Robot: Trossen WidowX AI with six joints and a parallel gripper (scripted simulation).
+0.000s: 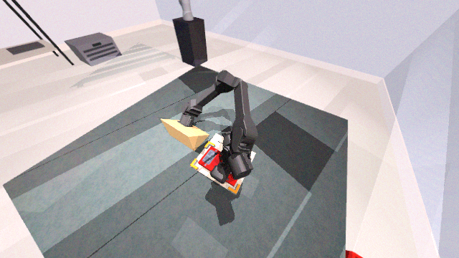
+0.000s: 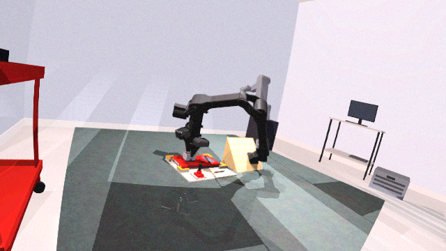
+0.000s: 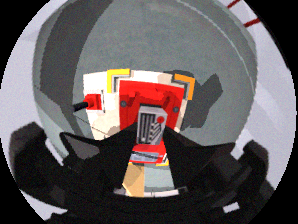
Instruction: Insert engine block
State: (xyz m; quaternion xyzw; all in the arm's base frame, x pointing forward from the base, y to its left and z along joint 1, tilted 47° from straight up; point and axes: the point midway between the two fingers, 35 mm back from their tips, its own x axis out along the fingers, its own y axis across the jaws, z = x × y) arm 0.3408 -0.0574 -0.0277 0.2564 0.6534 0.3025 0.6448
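The engine block lies 1 cm below my gripper tip.
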